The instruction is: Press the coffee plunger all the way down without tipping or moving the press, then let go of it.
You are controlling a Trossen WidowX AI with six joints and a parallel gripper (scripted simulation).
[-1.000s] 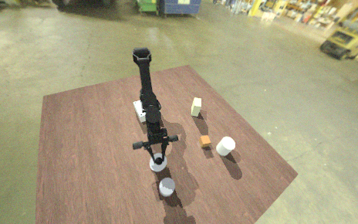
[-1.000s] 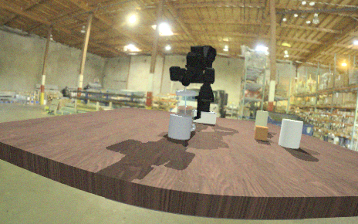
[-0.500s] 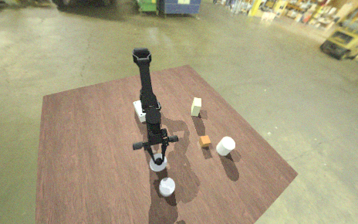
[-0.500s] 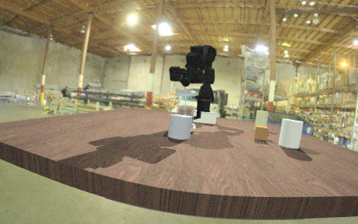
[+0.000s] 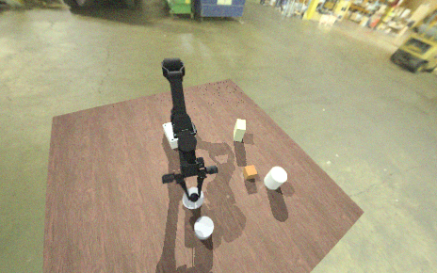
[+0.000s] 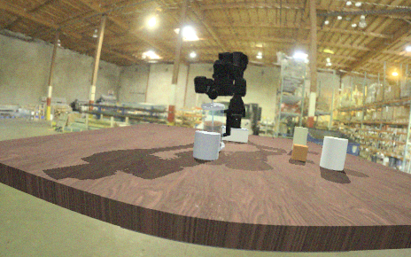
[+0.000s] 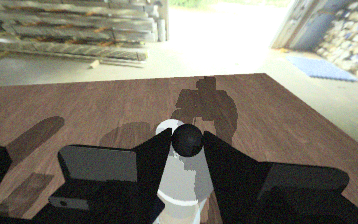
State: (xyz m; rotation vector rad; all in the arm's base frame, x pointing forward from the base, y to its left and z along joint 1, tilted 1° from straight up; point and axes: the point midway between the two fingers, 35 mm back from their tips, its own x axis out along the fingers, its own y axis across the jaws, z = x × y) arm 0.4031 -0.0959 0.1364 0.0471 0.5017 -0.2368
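Now: gripper tip 4 cm past the coffee press, 2 cm to the right of it and 8 cm above it. From my gripper tip the other things lie so: white cylinder: 5 cm ahead, 41 cm to the left, 14 cm below.
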